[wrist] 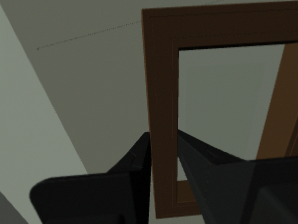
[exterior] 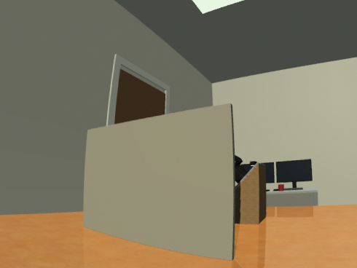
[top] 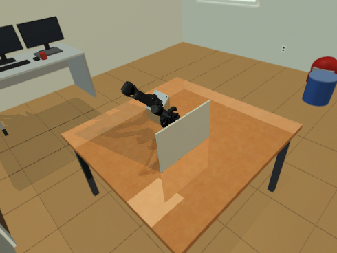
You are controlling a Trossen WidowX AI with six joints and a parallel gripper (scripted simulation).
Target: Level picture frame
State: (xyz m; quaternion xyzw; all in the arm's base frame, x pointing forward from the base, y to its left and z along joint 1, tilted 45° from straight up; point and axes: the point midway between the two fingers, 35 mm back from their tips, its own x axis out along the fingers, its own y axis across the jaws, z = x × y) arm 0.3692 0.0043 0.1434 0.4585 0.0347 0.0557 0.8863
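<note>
Now: gripper tip 1 cm to the right of the brown wooden picture frame and 5 cm above it. Also, from my gripper tip: wall panel: 2 cm ahead, 1 cm to the right, 7 cm below.
</note>
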